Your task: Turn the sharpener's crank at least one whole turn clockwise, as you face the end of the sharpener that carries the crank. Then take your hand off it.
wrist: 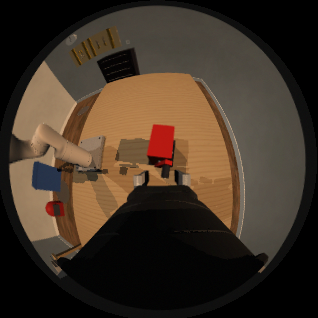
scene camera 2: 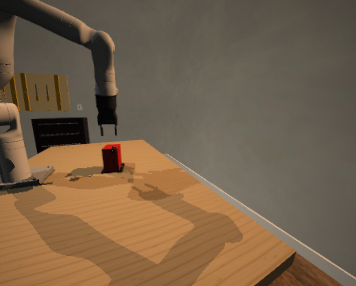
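Observation:
The red sharpener (scene camera 2: pixel 111 158) (wrist: pixel 161 141) stands upright on the wooden table (scene camera 2: pixel 225 235) (wrist: pixel 145 95). In the wrist view its crank shows at the end nearest the gripper: a short red arm (wrist: pixel 161 162) with a black knob (wrist: pixel 165 172). In the scene view the crank cannot be made out. My gripper (scene camera 2: pixel 109 133) (wrist: pixel 161 175) is open and empty, pointing down. In the scene view its fingertips are above the sharpener's top, with a gap between. In the wrist view the knob appears between and slightly beyond the fingertips; the gripper is apart from it.
The arm's base plate (wrist: pixel 98 145) is on the table, left of the sharpener in the wrist view. A blue box (wrist: pixel 46 177) and a red object (wrist: pixel 54 208) are beyond the table's left edge. A dark cabinet (scene camera 2: pixel 60 131) (wrist: pixel 118 65) stands behind the table.

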